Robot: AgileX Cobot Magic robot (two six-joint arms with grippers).
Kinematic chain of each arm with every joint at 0, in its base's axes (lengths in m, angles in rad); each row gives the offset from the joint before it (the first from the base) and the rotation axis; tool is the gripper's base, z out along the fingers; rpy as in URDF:
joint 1: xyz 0 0 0.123 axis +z
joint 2: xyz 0 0 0 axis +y
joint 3: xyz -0.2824 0 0.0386 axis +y
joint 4: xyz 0.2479 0 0.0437 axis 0.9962 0 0.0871
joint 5: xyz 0 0 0 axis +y
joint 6: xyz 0.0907 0 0.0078 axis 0.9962 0 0.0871
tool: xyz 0 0 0 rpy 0 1.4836 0
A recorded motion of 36 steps. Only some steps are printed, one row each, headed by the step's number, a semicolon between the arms.
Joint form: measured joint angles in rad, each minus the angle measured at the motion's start. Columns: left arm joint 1, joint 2, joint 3, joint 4, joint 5, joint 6; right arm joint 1, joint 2, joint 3, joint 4, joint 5, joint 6.
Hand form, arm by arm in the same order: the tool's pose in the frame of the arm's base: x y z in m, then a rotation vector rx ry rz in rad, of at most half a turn. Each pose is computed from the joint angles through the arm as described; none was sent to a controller.
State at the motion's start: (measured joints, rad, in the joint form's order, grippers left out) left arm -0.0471 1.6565 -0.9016 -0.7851 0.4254 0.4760; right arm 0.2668 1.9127 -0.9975 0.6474 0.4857 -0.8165
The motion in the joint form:
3: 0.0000 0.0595 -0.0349 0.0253 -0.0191 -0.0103; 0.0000 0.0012 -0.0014 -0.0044 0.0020 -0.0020
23: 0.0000 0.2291 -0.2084 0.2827 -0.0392 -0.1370; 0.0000 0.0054 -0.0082 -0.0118 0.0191 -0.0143
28: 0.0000 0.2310 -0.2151 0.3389 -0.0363 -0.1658; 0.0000 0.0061 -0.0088 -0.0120 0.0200 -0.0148
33: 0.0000 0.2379 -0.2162 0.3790 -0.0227 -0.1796; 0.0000 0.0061 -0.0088 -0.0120 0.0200 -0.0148
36: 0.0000 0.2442 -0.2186 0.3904 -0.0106 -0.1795; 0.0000 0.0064 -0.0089 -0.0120 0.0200 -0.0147
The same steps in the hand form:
3: 0.3322 -0.0405 0.1802 -0.1578 2.5716 -0.4667; 0.3273 0.1160 0.1238 -0.7547 2.6743 0.4061
23: 0.3765 -0.0343 0.1604 -0.0444 2.6045 -0.3016; 0.3274 0.1167 0.1235 -0.7877 2.6756 0.4110
28: 0.3773 -0.0328 0.1606 -0.0188 2.6108 -0.2691; 0.3275 0.1167 0.1233 -0.7891 2.6760 0.4115
33: 0.3764 -0.0319 0.1573 0.0096 2.6340 -0.2482; 0.3275 0.1167 0.1233 -0.7891 2.6760 0.4115
36: 0.3761 -0.0319 0.1549 0.0245 2.6501 -0.2443; 0.3275 0.1167 0.1233 -0.7890 2.6762 0.4116

